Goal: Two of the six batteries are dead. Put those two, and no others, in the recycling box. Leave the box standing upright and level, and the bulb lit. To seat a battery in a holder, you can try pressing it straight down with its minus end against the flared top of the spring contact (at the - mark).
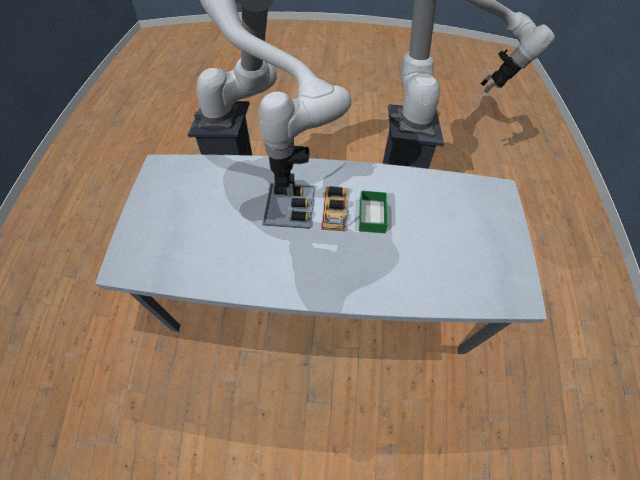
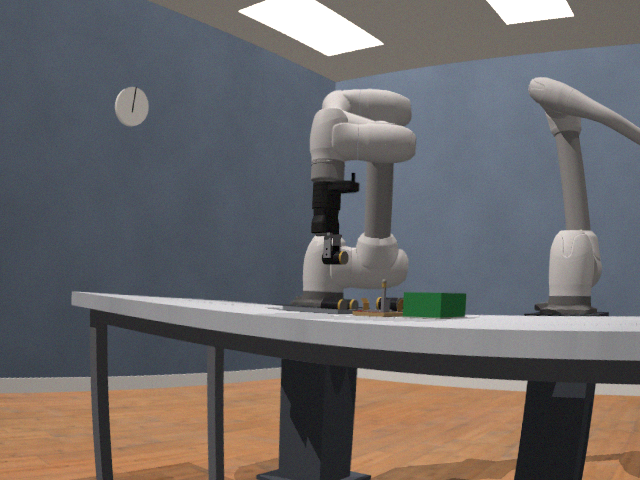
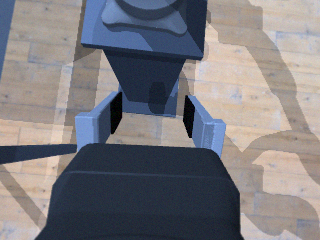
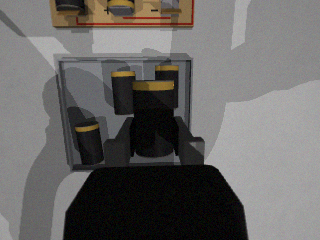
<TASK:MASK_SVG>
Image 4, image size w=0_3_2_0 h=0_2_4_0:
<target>my right gripper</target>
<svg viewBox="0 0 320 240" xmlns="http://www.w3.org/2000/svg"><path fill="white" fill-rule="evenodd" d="M249 239L243 204L220 171L212 165L204 164L205 141L202 137L193 137L181 116L174 116L172 128L172 144L175 155L179 156L181 165L132 167L128 166L130 158L134 157L136 129L135 119L127 117L115 139L107 139L104 142L105 167L92 171L65 213L63 240Z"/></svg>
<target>grey tray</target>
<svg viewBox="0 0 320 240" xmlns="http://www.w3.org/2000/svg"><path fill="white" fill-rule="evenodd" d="M179 156L175 155L175 151L170 156L158 159L143 158L134 152L134 157L130 158L128 167L181 165ZM56 59L70 172L92 172L95 169L105 167L105 160L93 166L82 165L75 131L76 124L97 121L99 123L103 148L103 144L107 139L115 139L127 117L134 118L134 114L126 116L115 115L111 72L135 71L135 80L155 80L156 65L179 65L178 108L174 109L174 116L181 116L191 132L193 58Z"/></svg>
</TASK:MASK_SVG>
